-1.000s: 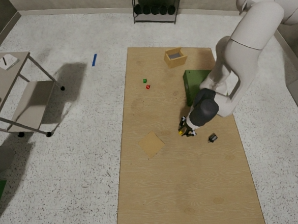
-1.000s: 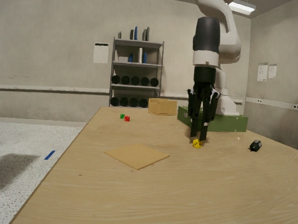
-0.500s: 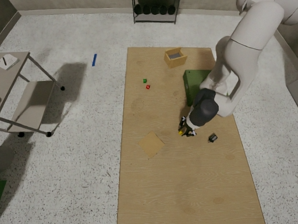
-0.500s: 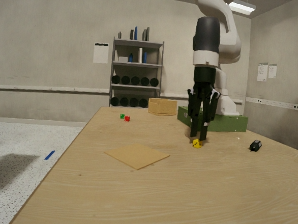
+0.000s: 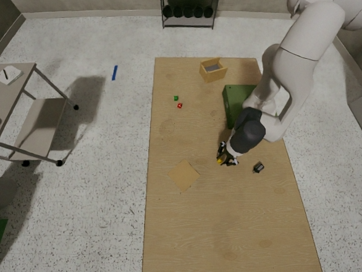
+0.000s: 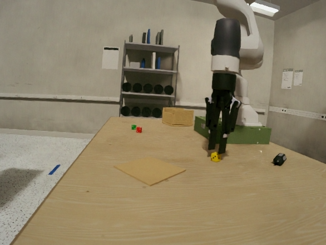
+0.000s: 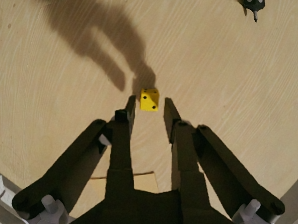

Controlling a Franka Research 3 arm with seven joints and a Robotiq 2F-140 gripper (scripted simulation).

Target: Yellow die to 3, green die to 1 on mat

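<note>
Now: hand 5 cm above the yellow die. The rest, counted from my hand: black object: 23 cm behind, 5 cm to the left, 5 cm below; tan mat: 22 cm ahead, 8 cm to the left, 6 cm below; red die: 25 cm ahead, 40 cm to the right, 5 cm below.
</note>
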